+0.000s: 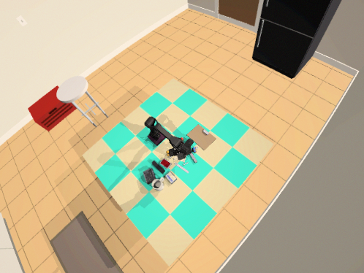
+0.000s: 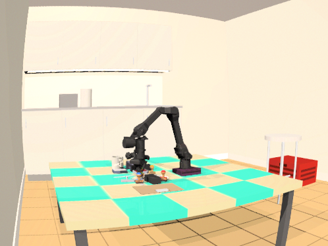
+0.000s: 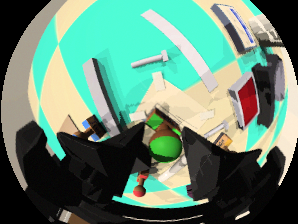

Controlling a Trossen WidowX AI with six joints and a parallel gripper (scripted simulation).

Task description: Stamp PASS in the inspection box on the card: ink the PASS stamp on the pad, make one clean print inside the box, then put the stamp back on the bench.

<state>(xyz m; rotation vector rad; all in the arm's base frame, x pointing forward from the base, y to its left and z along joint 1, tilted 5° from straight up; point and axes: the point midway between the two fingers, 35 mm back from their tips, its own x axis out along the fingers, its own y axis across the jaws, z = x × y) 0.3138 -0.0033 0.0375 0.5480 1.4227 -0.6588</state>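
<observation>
Now: the ruler 6 cm ahead of my gripper tip, 8 cm to the right of it and 3 cm below it. From my gripper tip the other things lie so: green-knobbed stamp (right at my gripper tip); then black block (2 cm behind, 11 cm to the left, 1 cm below); then orange-knobbed stamp (11 cm behind, 6 cm to the right, 1 cm below).
</observation>
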